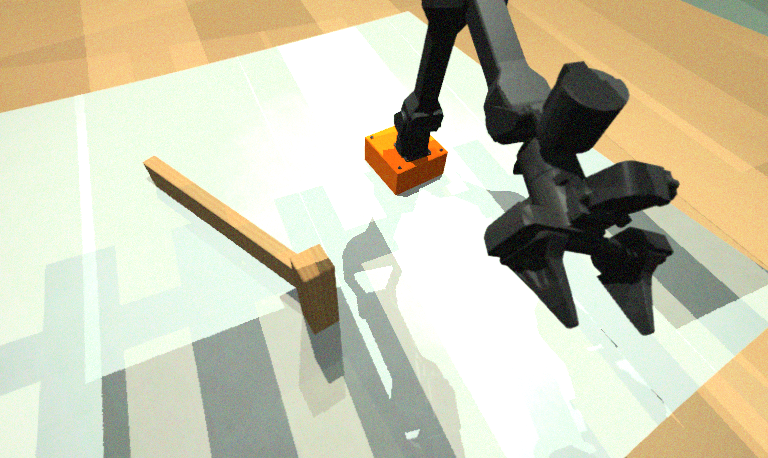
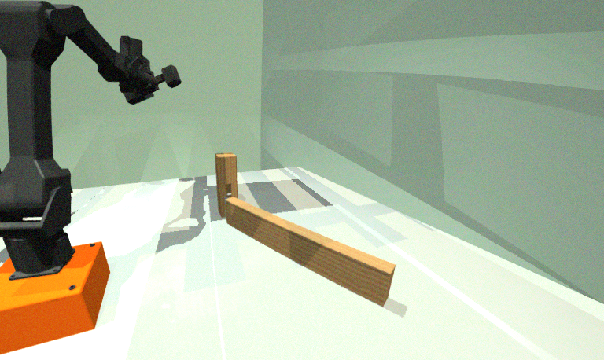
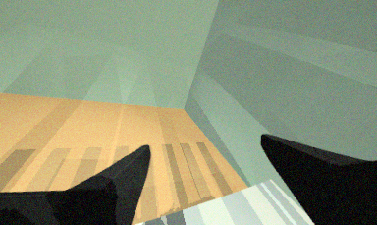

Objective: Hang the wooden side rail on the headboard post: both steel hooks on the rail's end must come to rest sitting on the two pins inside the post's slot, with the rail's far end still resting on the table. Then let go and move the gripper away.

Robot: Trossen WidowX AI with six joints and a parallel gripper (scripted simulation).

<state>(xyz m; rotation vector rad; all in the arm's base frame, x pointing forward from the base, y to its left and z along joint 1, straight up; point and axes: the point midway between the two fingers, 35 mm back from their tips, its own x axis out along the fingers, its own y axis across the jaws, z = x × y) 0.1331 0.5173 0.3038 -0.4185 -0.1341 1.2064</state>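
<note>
My gripper tip is 300 mm to the left of the headboard post, 290 mm above it and 180 mm short of it.
</note>
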